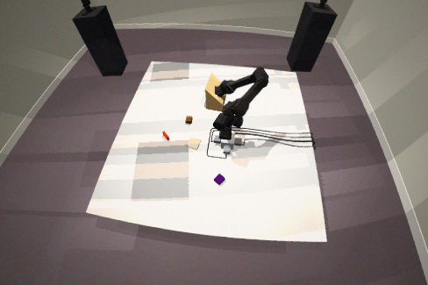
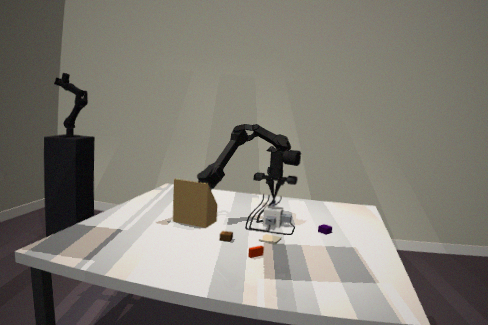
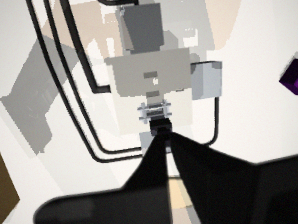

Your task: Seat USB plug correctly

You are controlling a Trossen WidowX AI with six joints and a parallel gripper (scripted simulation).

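Now: the USB plug 20 mm below my gripper tip. From my gripper tip the other things lie so: cream card 190 mm to the right, 130 mm below; purple block 240 mm ahead, 120 mm below, 40 mm to the right; brown block 230 mm to the right, 170 mm behind, 120 mm below.
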